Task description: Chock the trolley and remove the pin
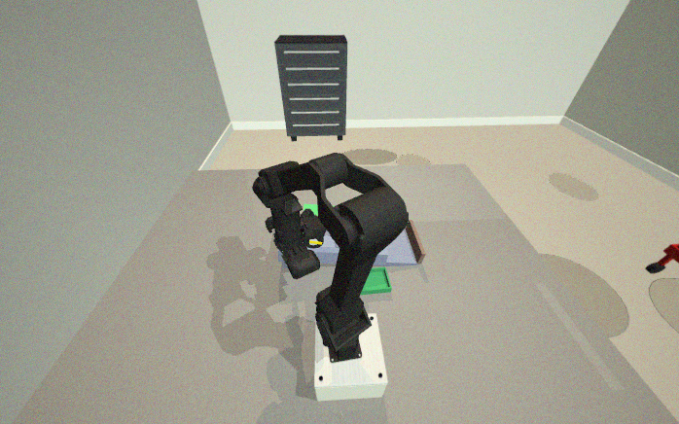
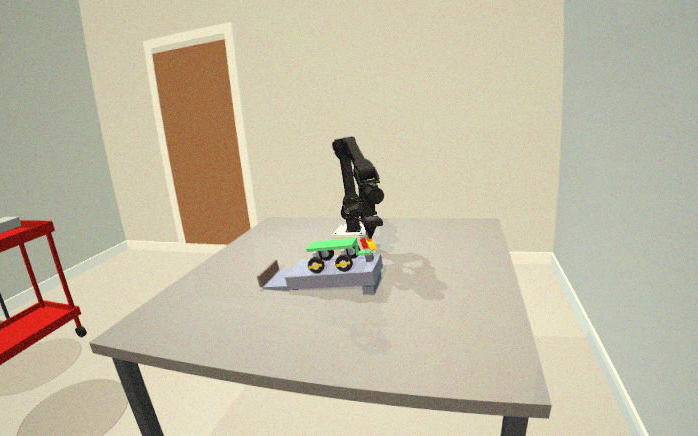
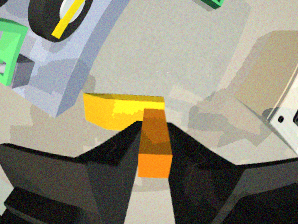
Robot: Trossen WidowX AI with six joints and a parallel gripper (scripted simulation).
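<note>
My gripper tip is now 140 mm short of the green-decked trolley, 110 mm to the left of it and 10 mm above it. From my gripper tip the other things lie so: yellow chock 20 mm ahead, 10 mm to the left, 10 mm below; then grey-blue ramp 140 mm ahead, 120 mm to the right, 70 mm below; then red-headed stop pin 130 mm ahead, 10 mm above.
</note>
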